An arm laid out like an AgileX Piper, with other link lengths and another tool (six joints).
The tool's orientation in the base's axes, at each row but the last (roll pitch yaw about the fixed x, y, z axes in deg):
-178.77, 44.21, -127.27
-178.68, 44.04, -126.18
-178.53, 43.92, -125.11
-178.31, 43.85, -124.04
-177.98, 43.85, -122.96
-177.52, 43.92, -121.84
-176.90, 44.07, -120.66
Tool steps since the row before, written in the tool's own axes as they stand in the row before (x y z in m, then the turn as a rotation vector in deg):
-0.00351, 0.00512, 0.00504, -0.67, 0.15, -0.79
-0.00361, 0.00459, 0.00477, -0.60, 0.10, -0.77
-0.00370, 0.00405, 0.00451, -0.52, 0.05, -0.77
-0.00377, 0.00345, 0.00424, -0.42, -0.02, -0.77
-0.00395, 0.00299, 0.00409, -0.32, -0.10, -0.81
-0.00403, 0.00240, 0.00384, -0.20, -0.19, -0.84
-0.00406, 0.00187, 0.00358, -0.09, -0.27, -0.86
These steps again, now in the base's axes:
-0.00029, 0.00789, -0.00124, -0.17, 0.05, 1.03
-0.00008, 0.00747, -0.00099, -0.16, -0.01, 0.97
0.00016, 0.00706, -0.00076, -0.15, -0.09, 0.91
0.00045, 0.00660, -0.00052, -0.13, -0.19, 0.85
0.00074, 0.00637, -0.00029, -0.12, -0.32, 0.81
0.00108, 0.00597, -0.00004, -0.10, -0.46, 0.75
0.00135, 0.00556, 0.00018, -0.08, -0.58, 0.69

